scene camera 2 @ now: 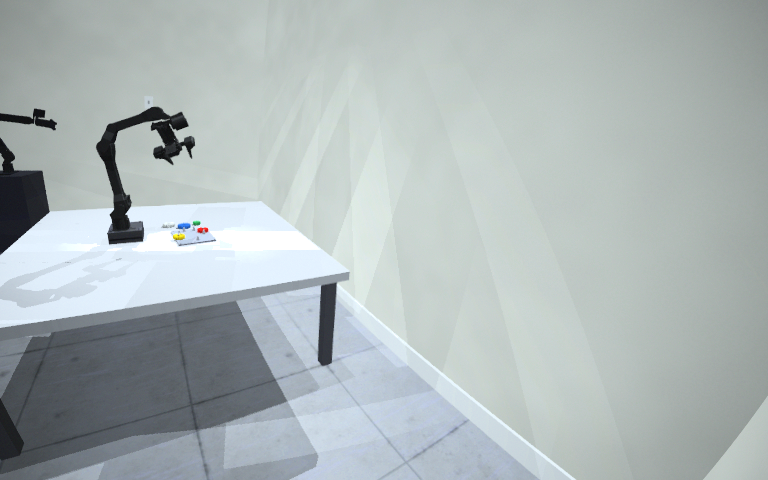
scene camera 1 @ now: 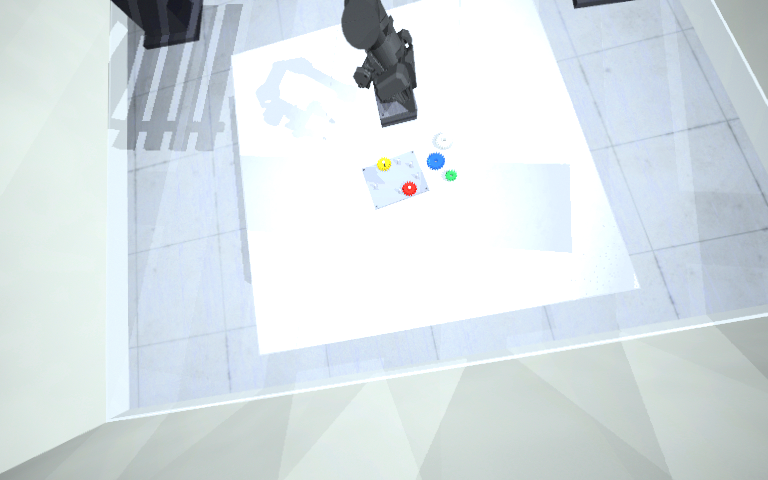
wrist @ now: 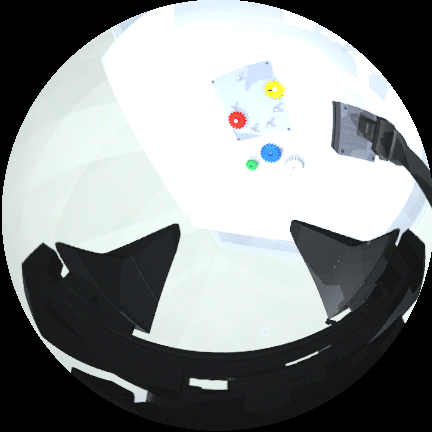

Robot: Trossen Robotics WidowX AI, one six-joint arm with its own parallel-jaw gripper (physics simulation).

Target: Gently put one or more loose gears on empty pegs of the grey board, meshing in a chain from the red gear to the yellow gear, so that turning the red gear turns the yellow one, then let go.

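Frame: origin at the arm's base, x ahead, y left, z up, level; centimetres.
Where they show: gripper, fingertip midpoint: (scene camera 2: 182, 161) (scene camera 1: 414, 99) (wrist: 236, 227); arm's base, origin of the base link: (scene camera 2: 121, 228) (wrist: 366, 127).
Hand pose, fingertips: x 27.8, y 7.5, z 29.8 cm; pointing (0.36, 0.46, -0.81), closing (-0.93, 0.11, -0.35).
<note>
Each offset is from my fingertips to the centre of the thing. "pt": to the spot under its first point. Level surfaces: height alone.
The grey board @(dx +3.2, dy -7.1, dz -33.9 cm) (scene camera 1: 390, 195) (scene camera 2: 195, 242) (wrist: 225, 90) lies on the table with several bare pegs. The red gear @(pt dx +8.6, dy -2.1, dz -32.5 cm) (scene camera 1: 408, 188) (scene camera 2: 202, 230) (wrist: 237, 120) and the yellow gear @(pt dx -1.6, dy -10.4, dz -32.9 cm) (scene camera 1: 384, 164) (scene camera 2: 178, 237) (wrist: 274, 90) sit on the board, well apart. The blue gear @(dx -1.7, dy +8.6, dz -34.6 cm) (scene camera 1: 435, 161) (scene camera 2: 184, 225) (wrist: 270, 153), the small green gear @(dx +4.4, dy +13.6, dz -34.6 cm) (scene camera 1: 450, 175) (scene camera 2: 196, 223) (wrist: 252, 164) and the white gear @(dx -9.6, dy +12.3, dz -34.6 cm) (scene camera 1: 442, 140) (scene camera 2: 168, 225) (wrist: 294, 164) lie loose on the table beside the board. My gripper (scene camera 2: 181, 160) (wrist: 236, 227) is open and empty, high above the table.
The arm's dark base (scene camera 1: 398, 120) (scene camera 2: 125, 232) (wrist: 352, 132) stands on the white table @(dz -35.4 cm) (scene camera 1: 339, 283) (scene camera 2: 254, 271) (wrist: 160, 125) close to the board and the white gear. Another arm (scene camera 2: 16, 118) stands on a dark block (scene camera 2: 22, 192) behind the table. Walls are beyond the table.
</note>
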